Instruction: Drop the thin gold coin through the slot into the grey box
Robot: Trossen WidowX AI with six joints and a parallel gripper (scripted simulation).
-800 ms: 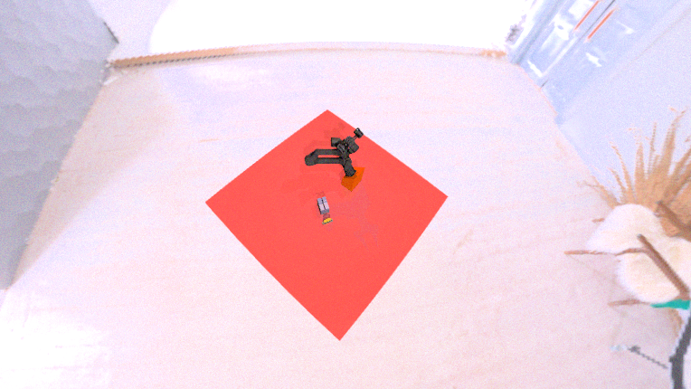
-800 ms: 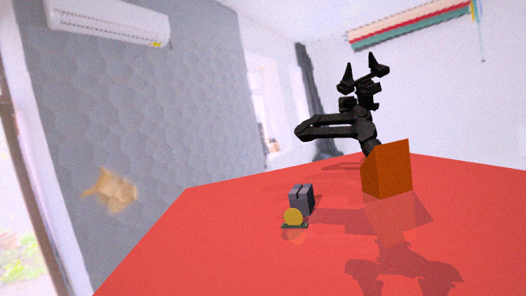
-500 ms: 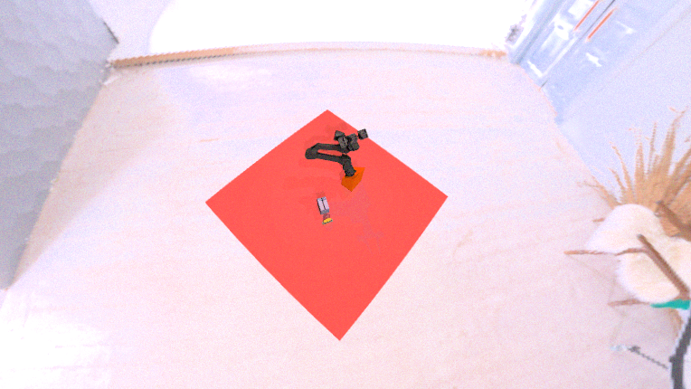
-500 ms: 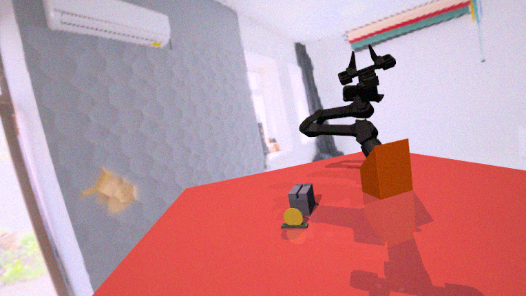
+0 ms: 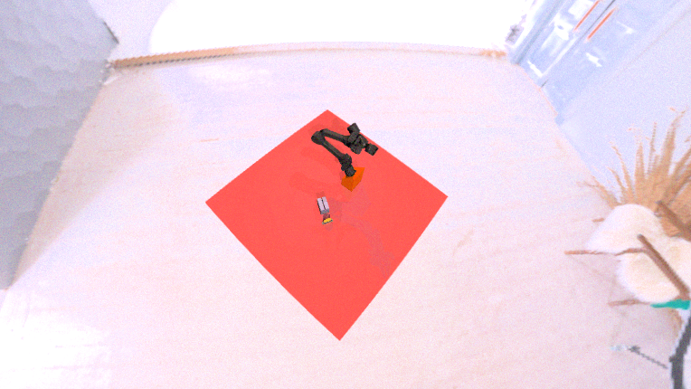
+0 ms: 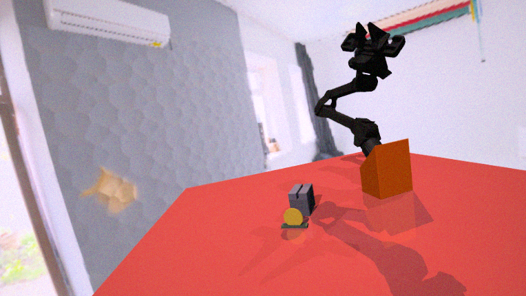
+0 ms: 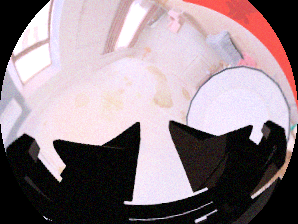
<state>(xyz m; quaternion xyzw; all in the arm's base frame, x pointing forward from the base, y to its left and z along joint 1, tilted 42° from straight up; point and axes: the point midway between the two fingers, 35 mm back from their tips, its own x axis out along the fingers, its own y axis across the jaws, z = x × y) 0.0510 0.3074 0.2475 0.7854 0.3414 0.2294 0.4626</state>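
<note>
Now: the gold coin 300 mm ahead of my gripper tip, 20 mm to the right of it and 510 mm below it.
</note>
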